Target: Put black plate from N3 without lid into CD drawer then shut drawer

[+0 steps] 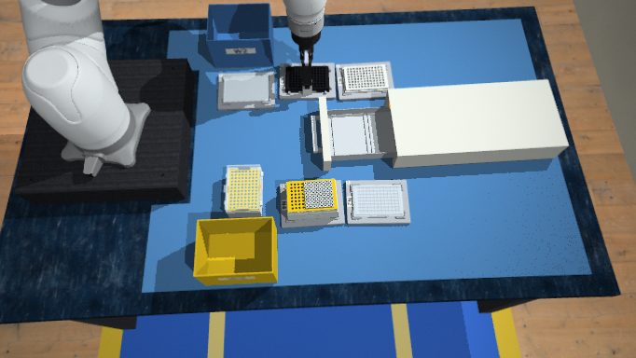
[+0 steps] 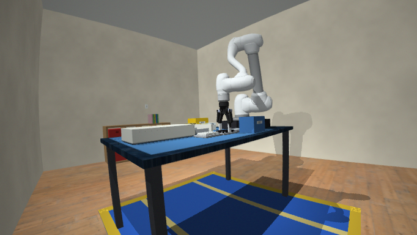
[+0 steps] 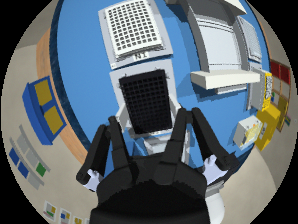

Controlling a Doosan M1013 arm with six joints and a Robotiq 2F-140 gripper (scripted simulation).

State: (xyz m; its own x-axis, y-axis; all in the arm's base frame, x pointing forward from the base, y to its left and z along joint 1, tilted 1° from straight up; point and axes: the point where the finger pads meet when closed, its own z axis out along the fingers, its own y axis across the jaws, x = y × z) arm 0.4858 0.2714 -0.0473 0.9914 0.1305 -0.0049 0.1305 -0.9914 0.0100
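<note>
The black plate is 2 cm below my hand. From my hand the other things lie so: grey work nest 3 cm below; white plate 17 cm ahead, 2 cm to the left, 2 cm below; blue bin 21 cm behind, 10 cm to the left.
</note>
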